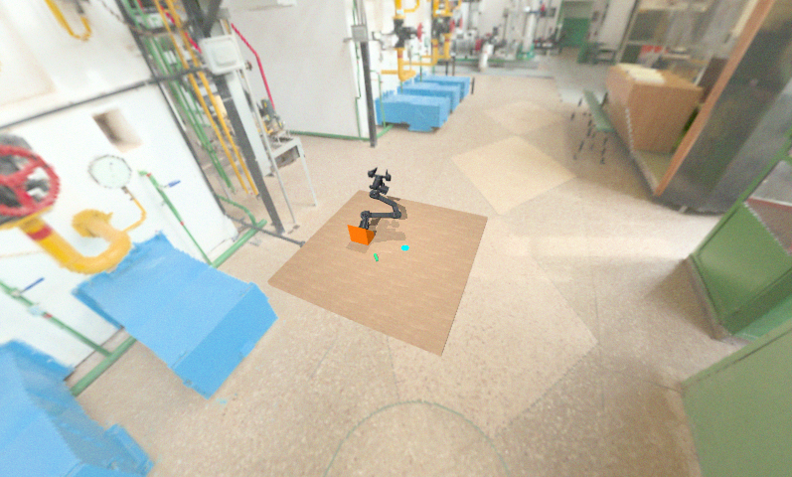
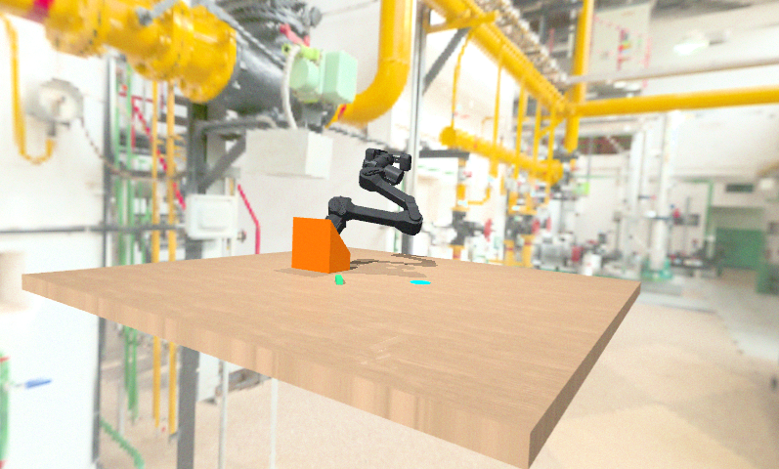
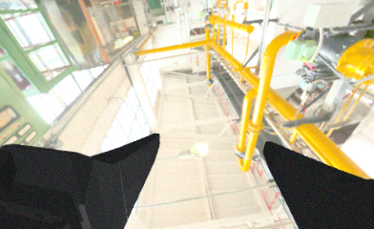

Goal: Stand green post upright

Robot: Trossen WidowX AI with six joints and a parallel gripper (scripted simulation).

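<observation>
My gripper tip is now 590 mm to the left of the green post, 420 mm above it and 130 mm short of it. Also, from my gripper tip: cyan circle: 430 mm to the right, 420 mm below, 310 mm ahead.
</observation>
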